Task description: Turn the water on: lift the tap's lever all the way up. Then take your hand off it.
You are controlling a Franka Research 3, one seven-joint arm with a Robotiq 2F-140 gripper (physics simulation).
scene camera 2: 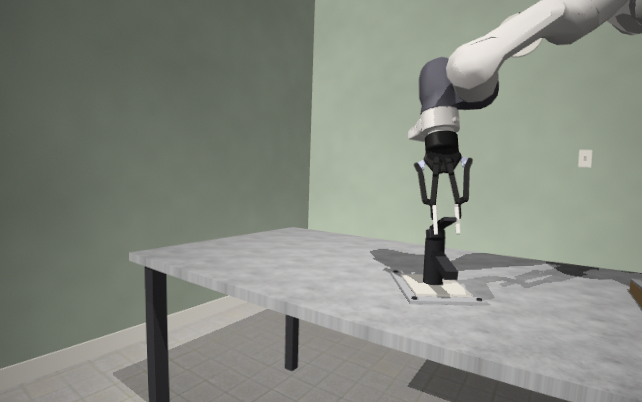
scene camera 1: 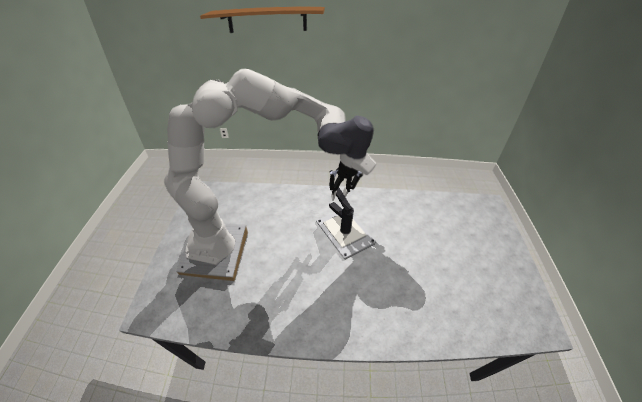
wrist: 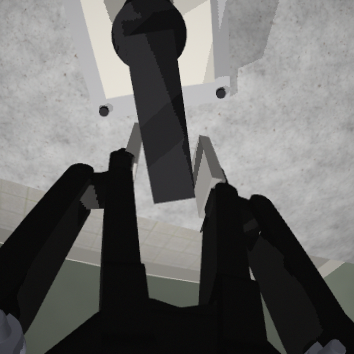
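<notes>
A black tap [scene camera 1: 346, 222] [scene camera 2: 433, 260] [wrist: 150, 15] stands upright on a plate [scene camera 1: 360, 250] [scene camera 2: 445, 301] [wrist: 201, 97]. Its spout [scene camera 1: 336, 208] [scene camera 2: 447, 268] sticks out low on one side. Its flat black lever [scene camera 1: 343, 199] [scene camera 2: 447, 222] [wrist: 160, 130] slopes upward from the top of the body. My gripper [scene camera 1: 340, 194] [scene camera 2: 446, 229] [wrist: 168, 145] points down and is shut on the lever near its free end, with one pale finger pad on each side. In the wrist view the right pad touches the lever; contact at the left pad is hard to tell.
The plate lies on a grey table [scene camera 1: 465, 300] [scene camera 2: 250, 270]. The arm's base plate [scene camera 1: 240, 250] stands on the table to the left in scene camera 1. A wooden shelf [scene camera 1: 265, 12] hangs on the back wall, high above the table.
</notes>
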